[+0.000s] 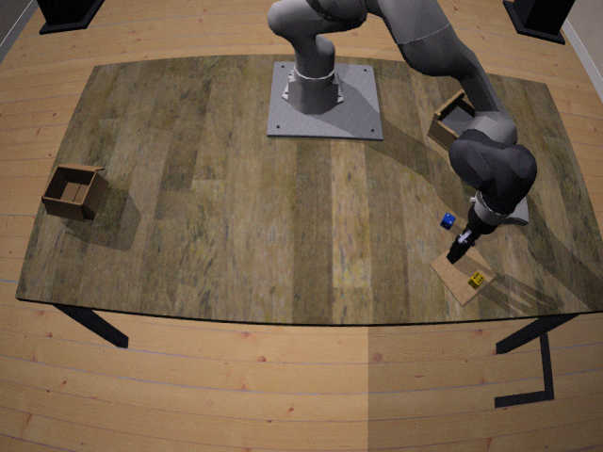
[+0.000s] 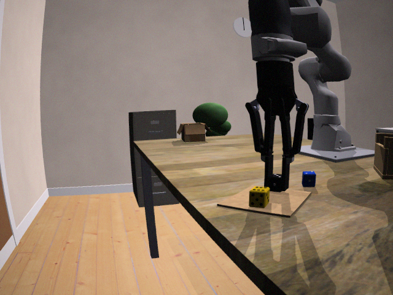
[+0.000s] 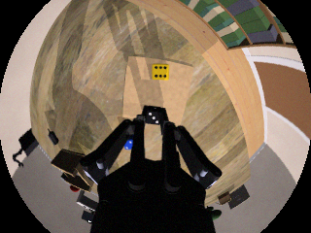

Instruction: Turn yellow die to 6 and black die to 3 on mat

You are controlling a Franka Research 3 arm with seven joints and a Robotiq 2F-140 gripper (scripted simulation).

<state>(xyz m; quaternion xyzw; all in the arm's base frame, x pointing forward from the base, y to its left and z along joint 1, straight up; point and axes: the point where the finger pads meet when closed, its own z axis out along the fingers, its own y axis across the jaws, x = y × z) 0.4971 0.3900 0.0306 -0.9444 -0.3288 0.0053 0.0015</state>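
The black die lies 2 cm below my hand. From my hand the other things lie so: tan mat 3 cm ahead, 3 cm to the left, 4 cm below; then blue die 10 cm behind, 1 cm to the right, 3 cm below; then yellow die 7 cm ahead, 5 cm to the left, 2 cm below.
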